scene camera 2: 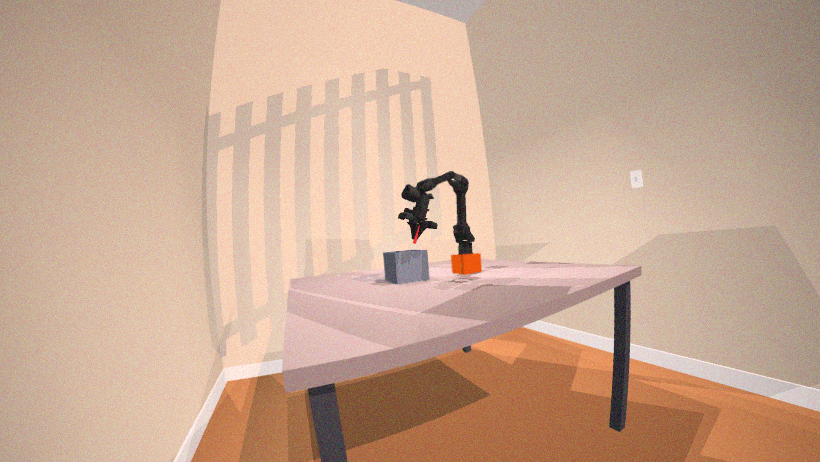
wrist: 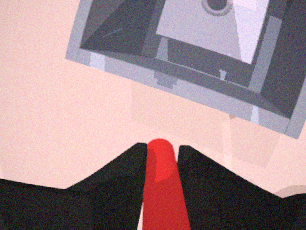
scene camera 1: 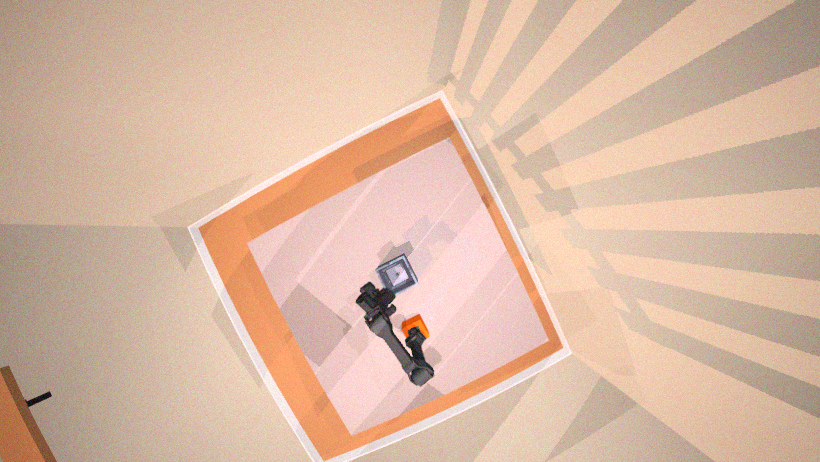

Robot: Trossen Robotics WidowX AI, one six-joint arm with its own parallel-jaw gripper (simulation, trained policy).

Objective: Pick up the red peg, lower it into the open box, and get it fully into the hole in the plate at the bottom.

Scene:
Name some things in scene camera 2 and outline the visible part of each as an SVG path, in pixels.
A grey box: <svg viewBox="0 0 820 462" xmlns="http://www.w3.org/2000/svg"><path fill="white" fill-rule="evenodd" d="M428 251L412 249L383 252L385 280L395 284L430 280Z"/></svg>

